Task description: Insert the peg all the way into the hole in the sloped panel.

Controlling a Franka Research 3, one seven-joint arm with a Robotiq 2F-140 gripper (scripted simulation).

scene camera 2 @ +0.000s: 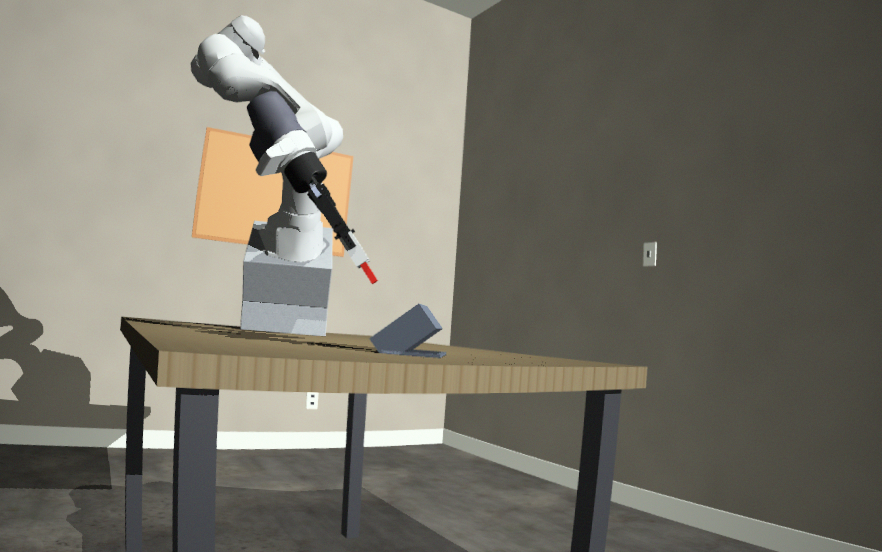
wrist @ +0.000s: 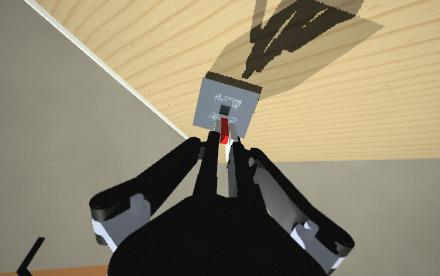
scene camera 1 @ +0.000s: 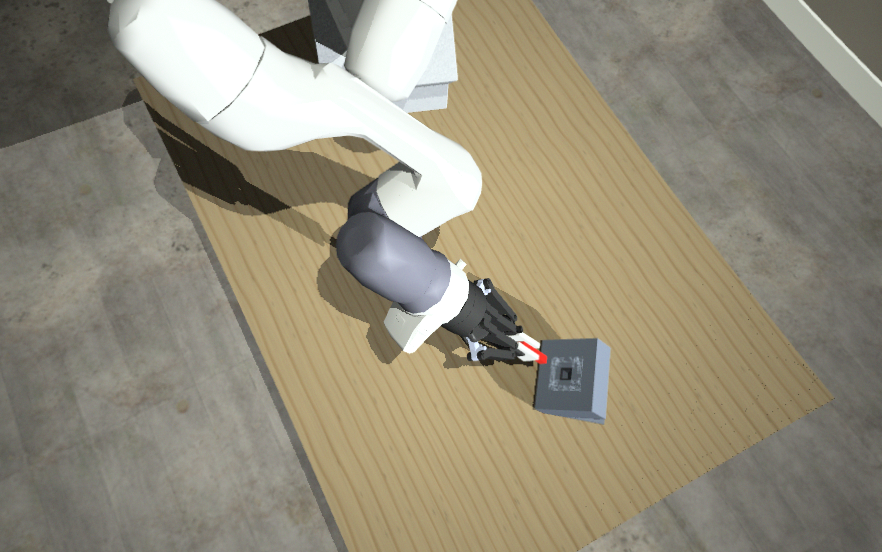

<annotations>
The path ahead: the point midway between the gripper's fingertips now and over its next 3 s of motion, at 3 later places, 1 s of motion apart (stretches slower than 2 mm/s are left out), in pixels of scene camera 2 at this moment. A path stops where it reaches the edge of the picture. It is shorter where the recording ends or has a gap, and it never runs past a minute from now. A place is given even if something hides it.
My gripper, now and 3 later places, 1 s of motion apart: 363,263; 369,278; 379,291; 386,302
</annotations>
